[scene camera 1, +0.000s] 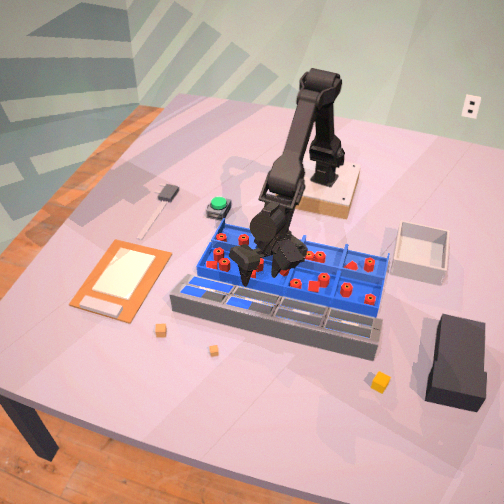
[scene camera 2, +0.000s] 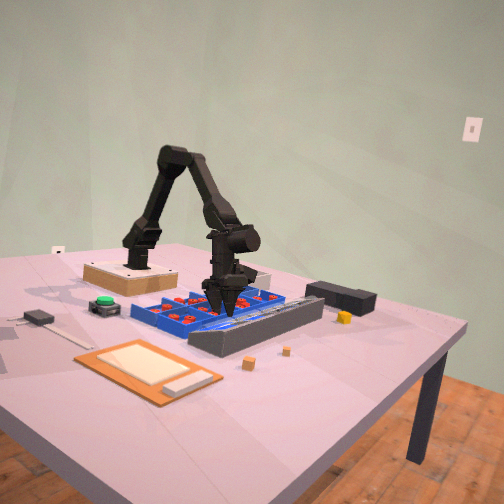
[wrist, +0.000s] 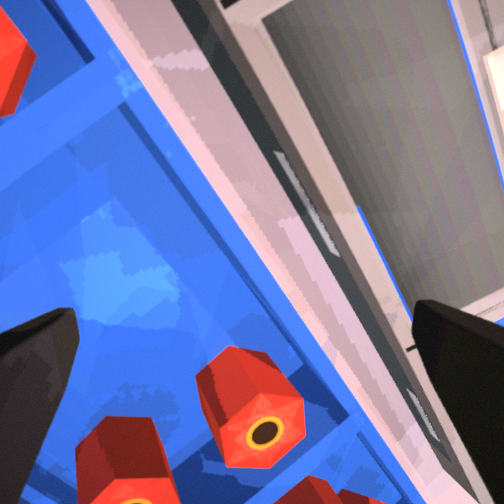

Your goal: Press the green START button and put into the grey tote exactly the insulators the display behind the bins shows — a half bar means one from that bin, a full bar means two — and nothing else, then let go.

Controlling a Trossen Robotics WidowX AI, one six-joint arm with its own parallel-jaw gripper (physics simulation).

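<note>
My gripper (scene camera 1: pixel 265 266) hangs open low over the second bin from the left in the front row of the blue bin tray (scene camera 1: pixel 292 272). In the wrist view its two dark fingertips (wrist: pixel 250 380) straddle the bin floor, with red insulators (wrist: pixel 250 406) lying between and below them; nothing is held. The grey display (scene camera 1: pixel 276 314) stands in front of the bins, with a blue bar lit on its left panel. The green START button (scene camera 1: pixel 217 208) sits left of the bins. The grey tote (scene camera 1: pixel 420 252) is at the right, and no insulator shows in it.
A dark box (scene camera 1: pixel 458 360) lies at the front right. An orange clipboard (scene camera 1: pixel 120 279) lies at the left. A small yellow cube (scene camera 1: pixel 380 381) and two tan cubes (scene camera 1: pixel 160 330) lie in front of the display. A handled tool (scene camera 1: pixel 160 202) lies at the far left.
</note>
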